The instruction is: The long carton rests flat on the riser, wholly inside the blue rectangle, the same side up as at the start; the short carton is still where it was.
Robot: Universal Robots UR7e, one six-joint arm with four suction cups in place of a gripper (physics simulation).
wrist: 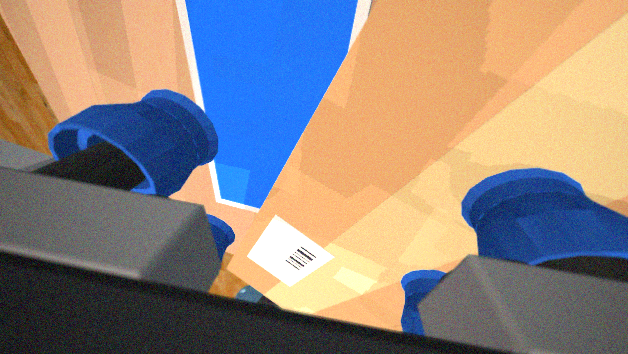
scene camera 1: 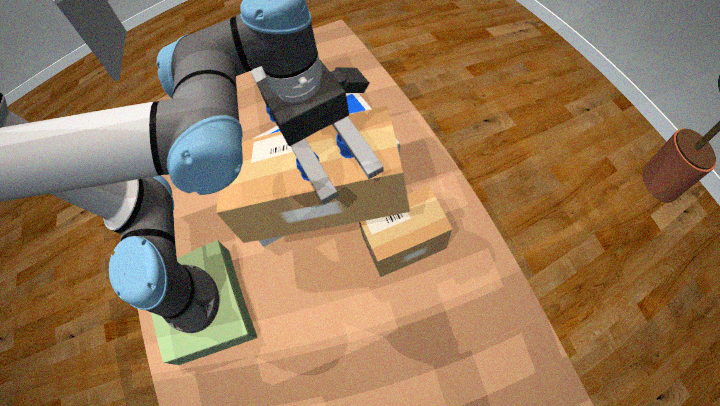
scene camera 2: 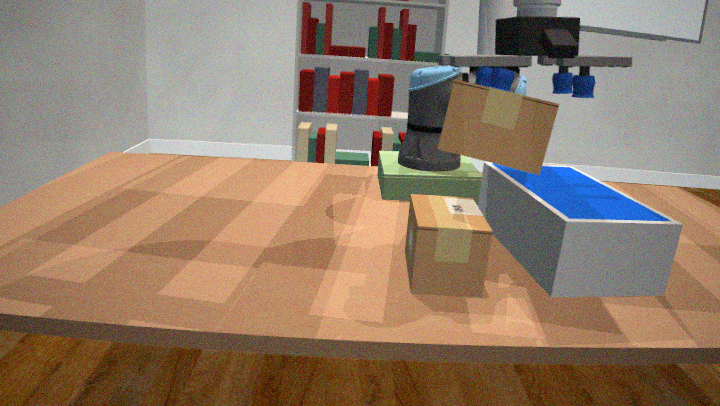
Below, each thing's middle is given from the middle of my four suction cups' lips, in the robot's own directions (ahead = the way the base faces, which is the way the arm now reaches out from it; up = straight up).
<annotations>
Right now my suction cup is 30 mm past the long carton (scene camera 1: 269, 198), 40 mm to the left of it and 70 mm above it. The rest, counted from my suction cup: riser with blue rectangle (scene camera 2: 576, 236): 10 mm behind, 100 mm to the left, 230 mm below; short carton (scene camera 1: 394, 242): 80 mm ahead, 150 mm to the right, 240 mm below.
</annotations>
